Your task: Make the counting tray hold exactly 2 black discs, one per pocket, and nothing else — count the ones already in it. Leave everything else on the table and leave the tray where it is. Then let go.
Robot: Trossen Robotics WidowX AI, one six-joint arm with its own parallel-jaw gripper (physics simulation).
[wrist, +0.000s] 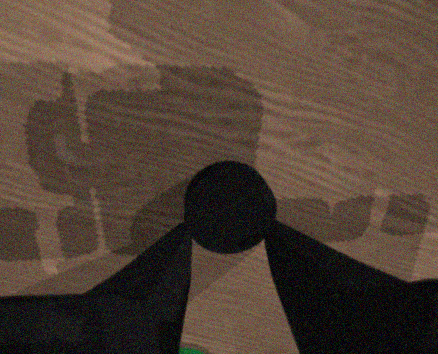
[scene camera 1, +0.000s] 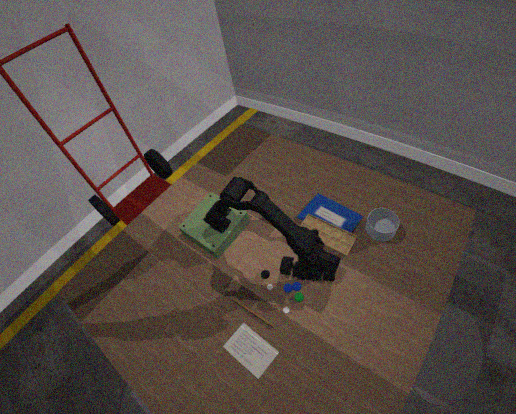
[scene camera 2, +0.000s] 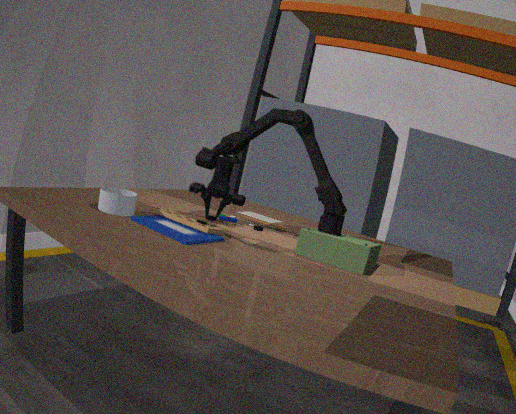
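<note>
My gripper [scene camera 1: 307, 274] [scene camera 2: 212, 218] [wrist: 228, 232] points down at the table and is shut on a black disc [wrist: 230, 206], held at its fingertips. Another black disc [scene camera 1: 265, 274] [scene camera 2: 258, 227] lies on the table toward the arm's base. The wooden counting tray [scene camera 1: 341, 241] [scene camera 2: 175, 218] lies beside the gripper, against the blue booklet. The arm covers part of it in scene camera 1. A small dark spot [scene camera 2: 201, 221] shows at the tray in scene camera 2; I cannot tell whether it is a disc. The tray's pockets are too unclear to count their contents.
Blue discs [scene camera 1: 288, 288] [scene camera 2: 228, 219], a green disc [scene camera 1: 299, 297] [wrist: 191, 351] and white pieces [scene camera 1: 270, 286] lie near the gripper. Also there are a thin stick [scene camera 1: 253, 313], a paper [scene camera 1: 250, 350], a blue booklet [scene camera 1: 311, 204] [scene camera 2: 187, 239], a bowl [scene camera 1: 383, 225] [scene camera 2: 117, 202] and a green box [scene camera 1: 199, 231] [scene camera 2: 337, 251].
</note>
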